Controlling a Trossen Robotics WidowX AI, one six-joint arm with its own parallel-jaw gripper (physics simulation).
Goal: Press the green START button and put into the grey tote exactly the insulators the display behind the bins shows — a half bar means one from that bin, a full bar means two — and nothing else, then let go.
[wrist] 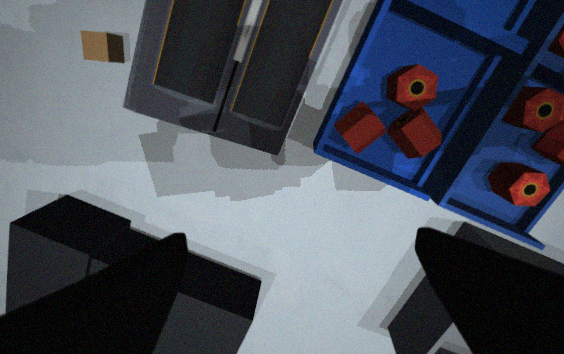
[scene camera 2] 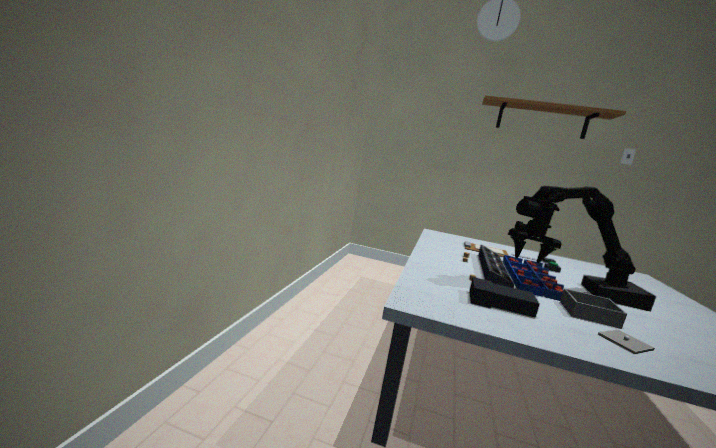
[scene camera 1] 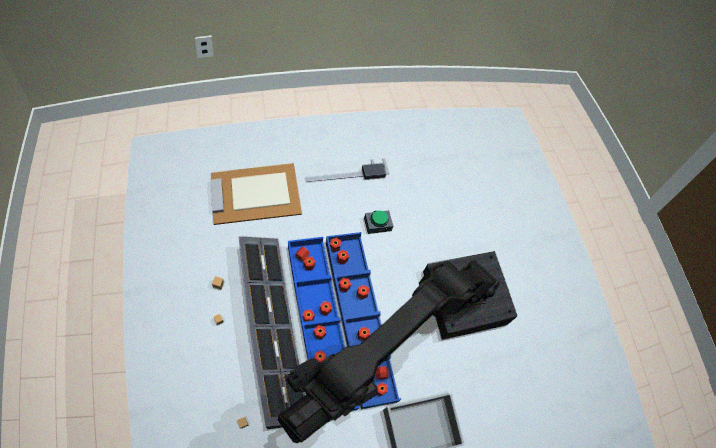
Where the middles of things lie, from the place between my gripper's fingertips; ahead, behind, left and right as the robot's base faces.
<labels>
My gripper is now 80 mm short of the dark box (scene camera 2: pixel 484 293), 180 mm to the right of it and 100 mm above it. The rest, counted from my hand: wooden board with cream pad (scene camera 1: pixel 266 192) (90 mm ahead, 610 mm to the right, 120 mm below); grey tote (scene camera 1: pixel 437 414) (220 mm behind, 50 mm to the left, 100 mm below); grey tool (scene camera 1: pixel 370 171) (160 mm behind, 660 mm to the right, 120 mm below).
</labels>
